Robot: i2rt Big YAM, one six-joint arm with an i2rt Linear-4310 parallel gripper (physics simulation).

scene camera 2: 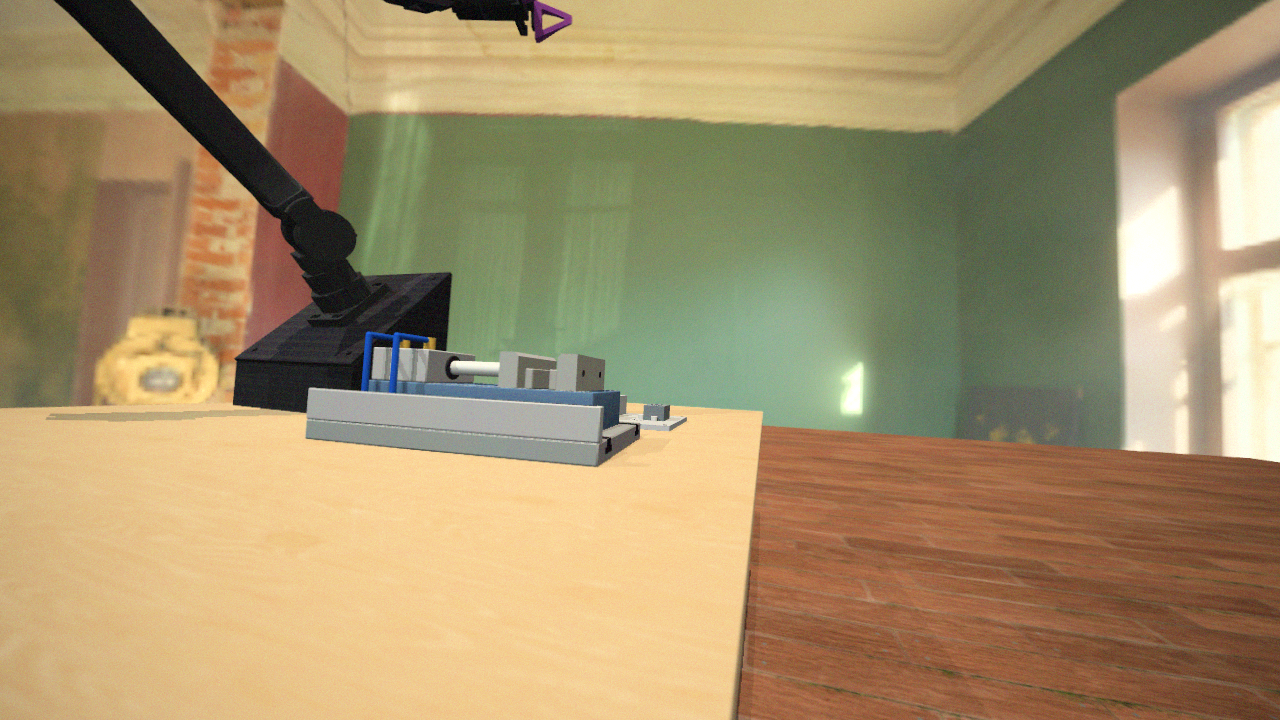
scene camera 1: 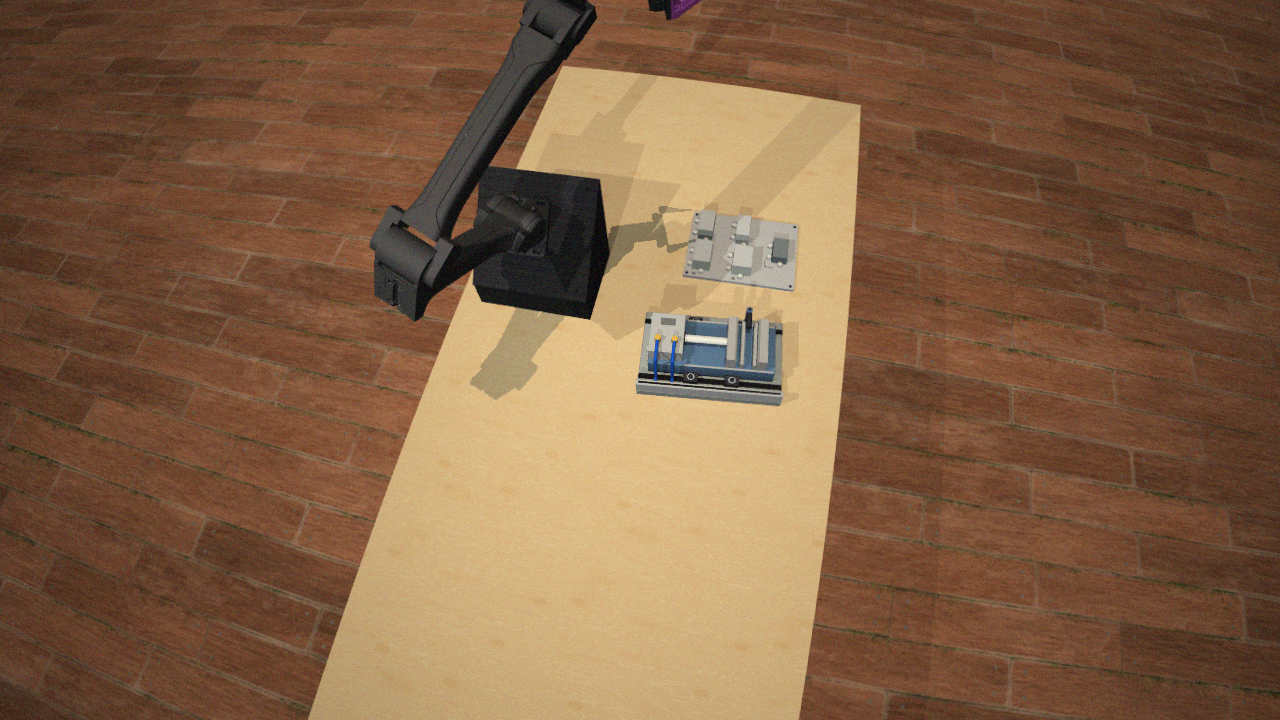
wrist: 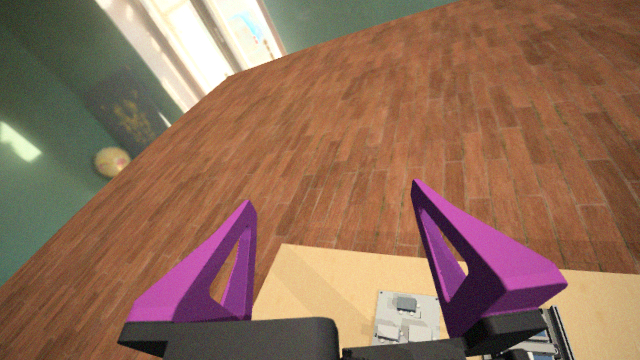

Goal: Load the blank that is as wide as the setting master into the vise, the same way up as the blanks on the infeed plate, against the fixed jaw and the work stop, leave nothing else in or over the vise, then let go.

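Pixels of known places: gripper, fingertip midpoint: [scene camera 2: 569,3] [wrist: 330,196]; arm's base at its link origin: [scene camera 2: 352,307] [scene camera 1: 530,226].
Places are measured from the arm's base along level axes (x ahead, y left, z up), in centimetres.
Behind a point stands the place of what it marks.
Note:
My gripper [scene camera 1: 677,7] [scene camera 2: 551,20] @(x 35.1, y 7.8, z 57.6 cm) [wrist: 330,196] @(x 35.1, y 7.8, z 57.6 cm) is open and empty, its purple fingers high above the table. The infeed plate [scene camera 1: 765,280] @(x 50.9, y 6.7, z -17.2 cm) [scene camera 2: 666,425] @(x 57.0, y 5.7, z -17.2 cm) [wrist: 431,304] @(x 54.9, y 7.6, z -17.2 cm) carries several light grey blanks, such as one [scene camera 1: 741,259] @(x 44.7, y 8.9, z -13.6 cm) [wrist: 420,333] @(x 45.2, y 9.9, z -13.6 cm) near its middle, and a darker grey block [scene camera 1: 781,249] @(x 53.5, y 14.3, z -14.7 cm) [scene camera 2: 656,411] @(x 53.9, y 12.0, z -15.7 cm) [wrist: 406,303] @(x 53.2, y 14.6, z -14.7 cm) on its far side from the arm. The blue vise [scene camera 1: 707,358] @(x 41.0, y -18.1, z -12.0 cm) [scene camera 2: 501,391] @(x 45.5, y -19.9, z -12.4 cm) has two grey jaws. In scene camera 2, a small grey block [scene camera 2: 539,378] @(x 48.3, y -17.5, z -11.0 cm) shows between them; I cannot tell if it is the setting master. A dark upright post [scene camera 1: 749,317] @(x 48.2, y -9.1, z -8.4 cm) stands by the jaws.
The vise is on a grey slotted base [scene camera 1: 707,393] @(x 42.2, y -24.7, z -14.5 cm) [scene camera 2: 447,419] @(x 43.3, y -24.6, z -15.0 cm). Two blue bent rods [scene camera 1: 657,358] [scene camera 2: 394,362] @(x 34.7, y -22.6, z -10.1 cm) rise at its arm-side end beside yellow knobs [scene camera 1: 674,339] @(x 34.0, y -17.7, z -7.0 cm). The arm's black pedestal [scene camera 1: 537,291] @(x 2.8, y -9.9, z -9.7 cm) [scene camera 2: 295,380] @(x 2.1, y -10.1, z -13.2 cm) stands left of the vise and plate.

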